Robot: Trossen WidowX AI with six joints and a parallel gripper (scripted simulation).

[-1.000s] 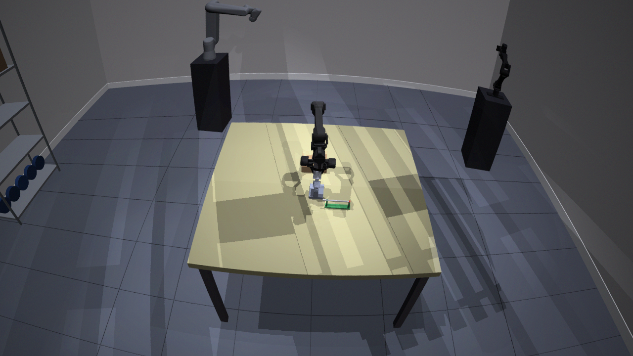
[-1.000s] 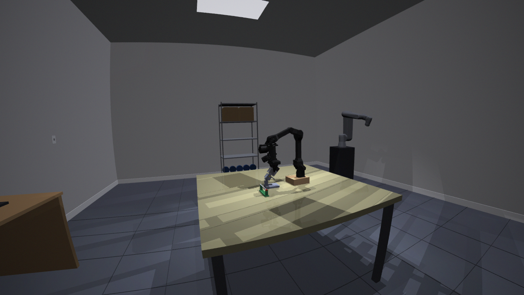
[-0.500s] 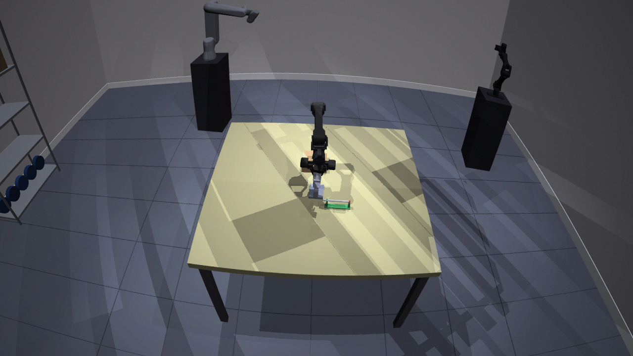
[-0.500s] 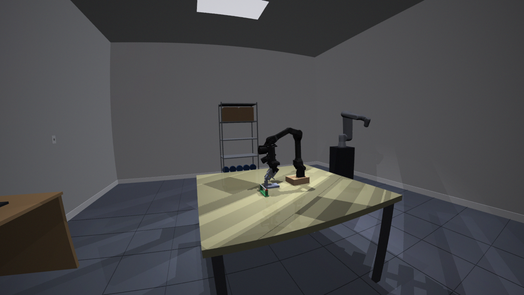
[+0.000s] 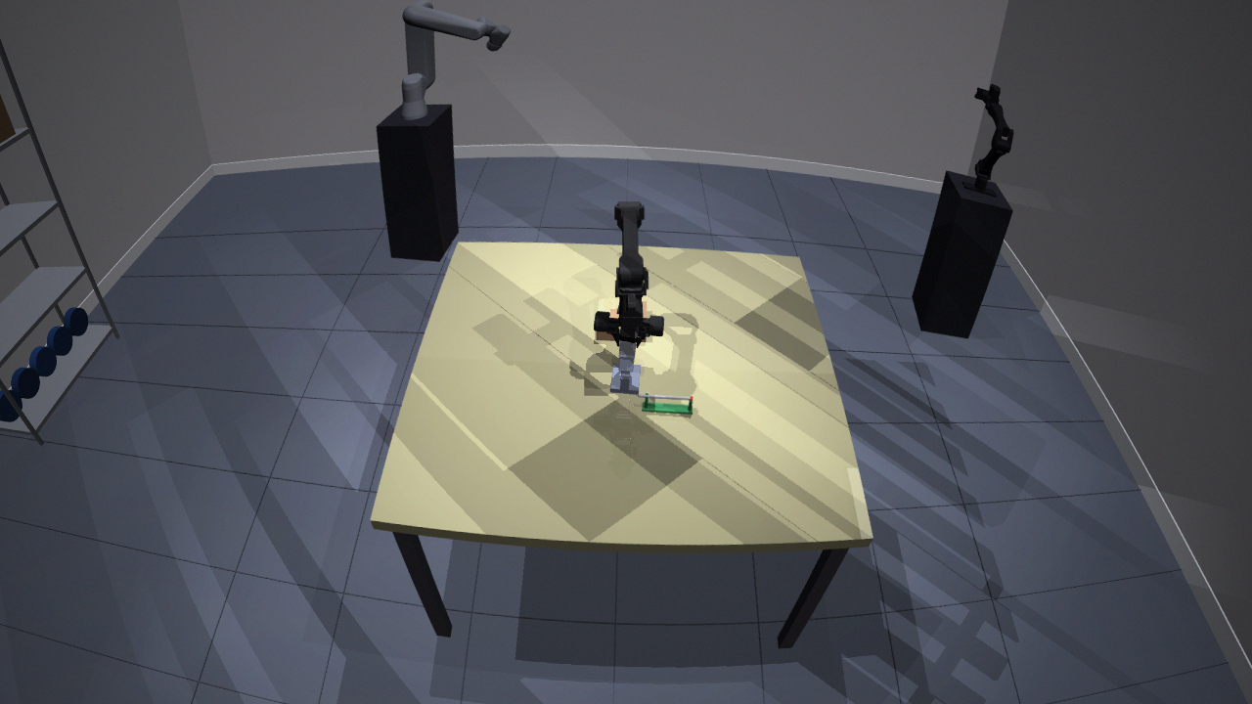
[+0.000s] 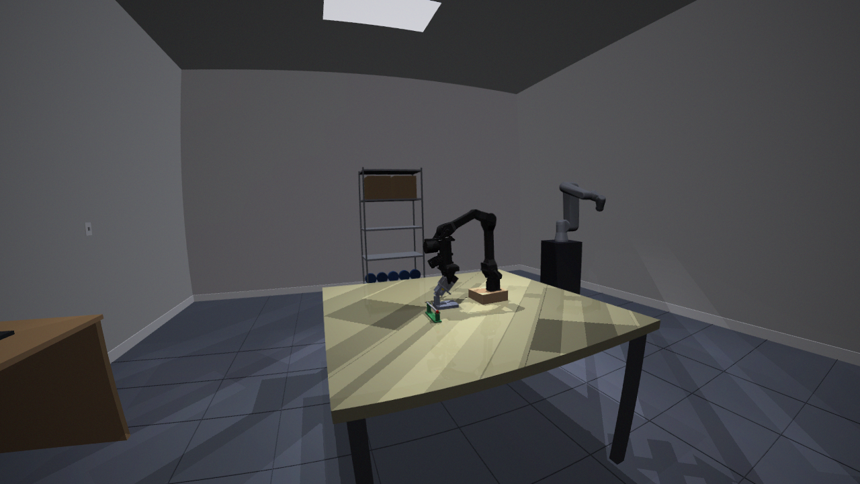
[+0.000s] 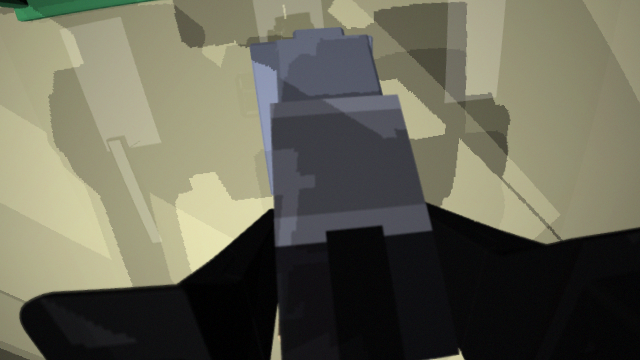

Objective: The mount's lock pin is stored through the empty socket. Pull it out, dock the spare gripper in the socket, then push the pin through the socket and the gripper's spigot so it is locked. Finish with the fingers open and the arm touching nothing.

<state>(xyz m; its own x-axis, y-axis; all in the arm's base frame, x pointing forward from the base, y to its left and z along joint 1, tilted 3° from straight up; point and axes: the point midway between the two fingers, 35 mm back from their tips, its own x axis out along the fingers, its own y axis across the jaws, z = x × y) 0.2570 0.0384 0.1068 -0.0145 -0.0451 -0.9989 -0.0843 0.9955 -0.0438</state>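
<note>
Now: gripper tip 1 cm short of the spare gripper. Round my gripper tip: mount 6 cm below, 3 cm ahead; green rack 13 cm to the left, 10 cm ahead, 9 cm below.
</note>
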